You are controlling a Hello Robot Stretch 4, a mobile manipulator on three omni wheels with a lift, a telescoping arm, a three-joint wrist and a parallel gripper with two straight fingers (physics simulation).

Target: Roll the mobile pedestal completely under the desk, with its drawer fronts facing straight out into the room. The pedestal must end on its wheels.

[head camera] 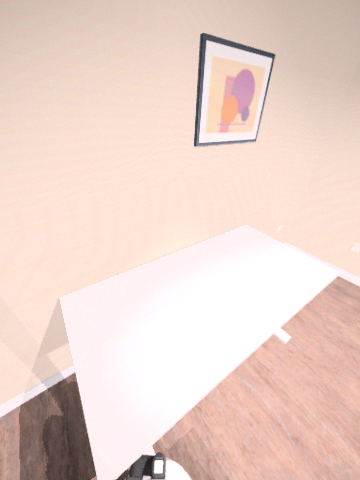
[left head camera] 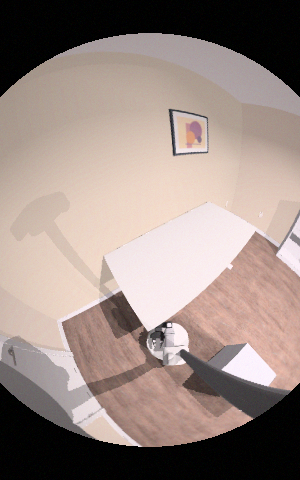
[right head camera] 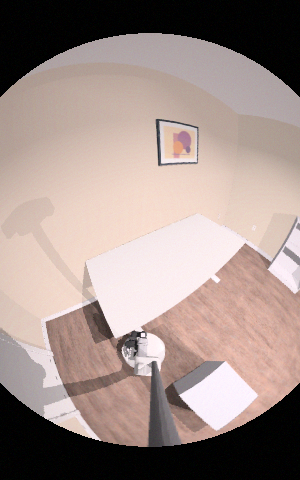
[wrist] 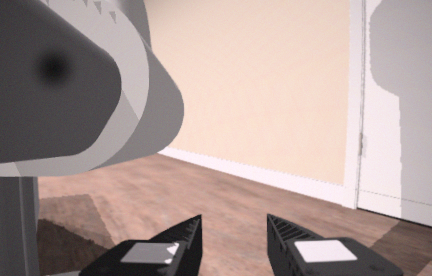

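Observation:
The white desk (head camera: 200,310) (left head camera: 175,260) (right head camera: 160,270) stands against the wall, seen from above its near left corner. The pedestal is a white and grey box (left head camera: 250,367) (right head camera: 220,395) that stands upright on the floor, out from the desk's front, at the lower right of both side head views. Its drawer fronts and wheels do not show. My gripper (wrist: 234,233) is open, with floor seen between its two fingertips. In the side head views it is folded over my round base, close to the desk's near corner and apart from the pedestal.
A framed picture (head camera: 232,95) (left head camera: 190,132) (right head camera: 178,142) hangs above the desk. A white shelf unit (right head camera: 280,270) stands at the right wall. A white door (wrist: 415,150) is at the right of the wrist view. A desk foot (head camera: 283,335) (left head camera: 229,267) (right head camera: 215,278) sticks out past the front edge.

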